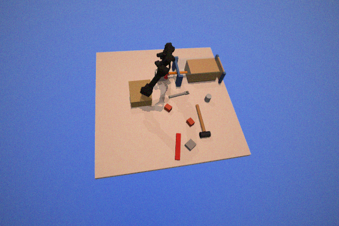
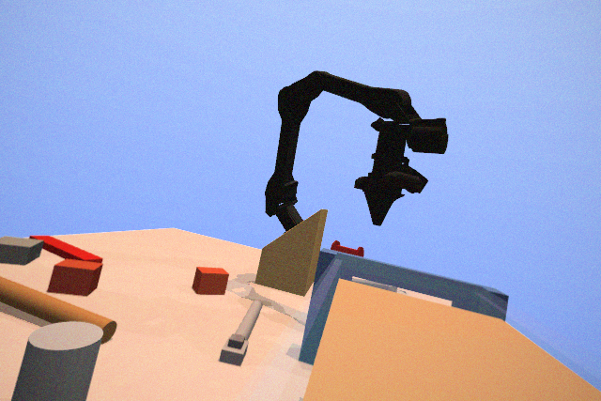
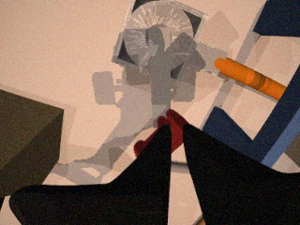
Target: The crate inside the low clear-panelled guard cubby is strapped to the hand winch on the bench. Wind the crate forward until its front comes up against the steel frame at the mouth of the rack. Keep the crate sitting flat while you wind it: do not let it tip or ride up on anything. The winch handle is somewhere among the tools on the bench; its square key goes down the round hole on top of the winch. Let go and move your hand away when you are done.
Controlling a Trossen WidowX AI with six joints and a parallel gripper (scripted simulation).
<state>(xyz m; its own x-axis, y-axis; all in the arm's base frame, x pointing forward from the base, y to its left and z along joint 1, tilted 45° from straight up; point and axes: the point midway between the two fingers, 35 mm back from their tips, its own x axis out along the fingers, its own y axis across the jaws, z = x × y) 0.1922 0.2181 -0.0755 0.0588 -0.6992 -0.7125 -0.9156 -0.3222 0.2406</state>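
My gripper tip is now 8 cm above the red knob, 5 cm to the left of it and 2 cm short of it. The rest, counted from my gripper tip: grey winch (18 cm below, 4 cm to the left, 4 cm behind); blue steel frame (14 cm ahead, 11 cm below, 5 cm to the left); winch handle (11 cm below, 1 cm to the right).
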